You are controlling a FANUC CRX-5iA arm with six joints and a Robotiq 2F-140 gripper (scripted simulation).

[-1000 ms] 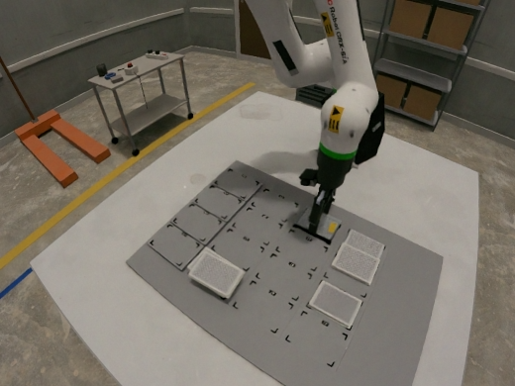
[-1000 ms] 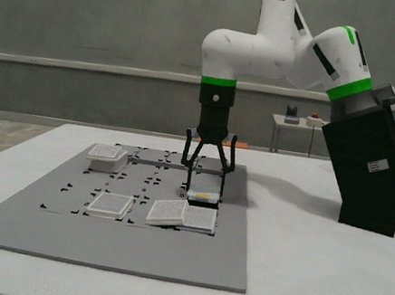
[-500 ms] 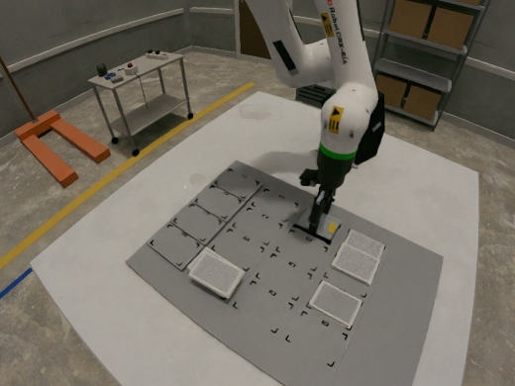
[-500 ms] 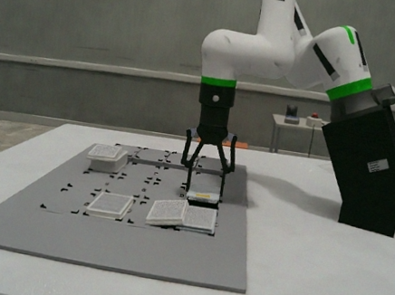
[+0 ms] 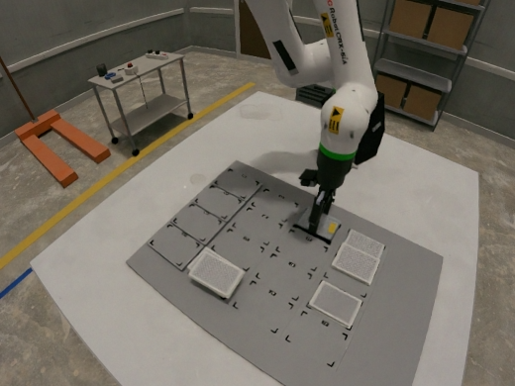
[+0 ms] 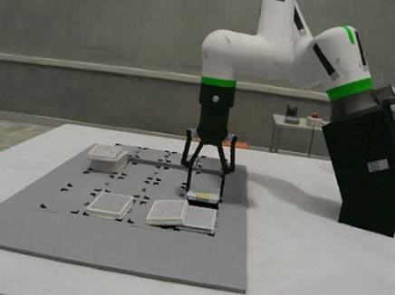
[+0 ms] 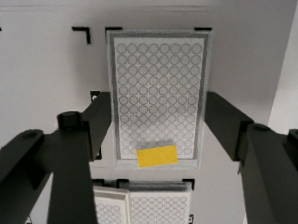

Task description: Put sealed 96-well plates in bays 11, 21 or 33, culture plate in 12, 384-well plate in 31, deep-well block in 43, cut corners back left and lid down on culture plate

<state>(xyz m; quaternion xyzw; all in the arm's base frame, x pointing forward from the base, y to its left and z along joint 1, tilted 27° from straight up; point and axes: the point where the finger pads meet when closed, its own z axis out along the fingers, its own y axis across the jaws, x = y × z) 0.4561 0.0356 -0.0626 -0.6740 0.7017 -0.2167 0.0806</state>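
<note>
Now: hand 20 mm above the lid. The rest, counted from my hand: plate 10 mm ahead, 160 mm to the left, 40 mm below; then tall white block 310 mm ahead, 190 mm to the right, 20 mm below; then bay label 180 mm ahead, 150 mm to the left, 40 mm below.
</note>
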